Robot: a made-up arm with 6 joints. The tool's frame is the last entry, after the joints.
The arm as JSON. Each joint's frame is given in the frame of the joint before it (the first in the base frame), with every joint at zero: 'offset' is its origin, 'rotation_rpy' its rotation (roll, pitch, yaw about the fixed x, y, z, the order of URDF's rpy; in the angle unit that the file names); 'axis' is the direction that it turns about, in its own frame. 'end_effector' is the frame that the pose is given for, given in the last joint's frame.
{
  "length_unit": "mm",
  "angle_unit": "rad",
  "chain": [
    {
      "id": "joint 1",
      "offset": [
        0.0,
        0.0,
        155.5
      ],
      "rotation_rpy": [
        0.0,
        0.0,
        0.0
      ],
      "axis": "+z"
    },
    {
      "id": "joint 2",
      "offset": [
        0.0,
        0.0,
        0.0
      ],
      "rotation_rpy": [
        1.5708,
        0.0,
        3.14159
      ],
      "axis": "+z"
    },
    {
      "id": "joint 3",
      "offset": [
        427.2,
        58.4,
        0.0
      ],
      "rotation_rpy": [
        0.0,
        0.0,
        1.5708
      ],
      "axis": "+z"
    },
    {
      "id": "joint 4",
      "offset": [
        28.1,
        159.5,
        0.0
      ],
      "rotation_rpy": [
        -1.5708,
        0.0,
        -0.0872
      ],
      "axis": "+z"
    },
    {
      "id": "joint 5",
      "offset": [
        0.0,
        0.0,
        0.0
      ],
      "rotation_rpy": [
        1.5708,
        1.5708,
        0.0
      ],
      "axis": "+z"
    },
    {
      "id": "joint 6",
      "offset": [
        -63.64,
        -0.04,
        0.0
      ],
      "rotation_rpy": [
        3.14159,
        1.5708,
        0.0
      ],
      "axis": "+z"
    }
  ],
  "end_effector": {
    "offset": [
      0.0,
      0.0,
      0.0
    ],
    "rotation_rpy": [
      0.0,
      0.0,
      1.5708
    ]
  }
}
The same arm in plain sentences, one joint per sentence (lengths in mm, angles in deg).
The arm has six revolute joints in a row. What follows holds with every joint at zero, and every direction is one of the base frame's.
Joint 1 is mounted 155.5 mm along +z from the base frame's origin and rotates about +z.
Joint 2 is mounted at the same point as joint 1 and rotates about +y.
Joint 3 is mounted 427.2 mm along -x and 58.4 mm along +z from joint 2 and rotates about +y.
Joint 4 is mounted 159.5 mm along +x and 28.1 mm along +z from joint 3 and rotates about the direction (0.9962, 0, 0.0871).
Joint 5 is mounted at the same point as joint 4 and rotates about +y.
Joint 6 is mounted 63.4 mm along +x and 5.5 mm along +z from joint 5 and rotates about the direction (0.9962, 0, 0.0871).
The tool frame, which is the frame that the pose is given for, is mounted at the same point as joint 6; its axes are the base frame's turned by roll 0.00, pitch 85.00 and yaw 0.00 deg (as in URDF: about the fixed x, then y, then z).

